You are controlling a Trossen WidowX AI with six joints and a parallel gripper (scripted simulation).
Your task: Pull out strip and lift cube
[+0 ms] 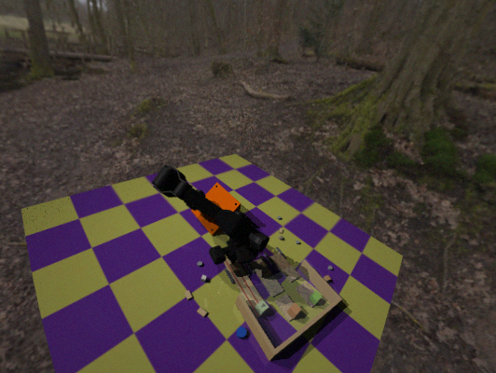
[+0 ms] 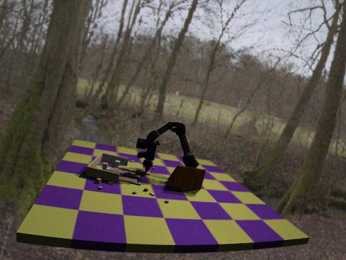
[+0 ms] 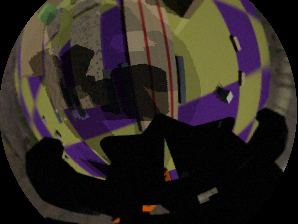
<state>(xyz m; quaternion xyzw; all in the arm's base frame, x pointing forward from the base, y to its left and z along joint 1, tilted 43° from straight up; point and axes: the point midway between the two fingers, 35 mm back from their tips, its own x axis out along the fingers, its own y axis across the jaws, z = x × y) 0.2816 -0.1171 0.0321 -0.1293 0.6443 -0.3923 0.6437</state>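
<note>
My gripper tip is 9 cm short of the strip and 3 cm to the left of it. From my gripper tip the other things lie so: blue disc: 19 cm ahead, 17 cm to the right; then labelled cube: 19 cm ahead, 7 cm to the right, 2 cm above.
</note>
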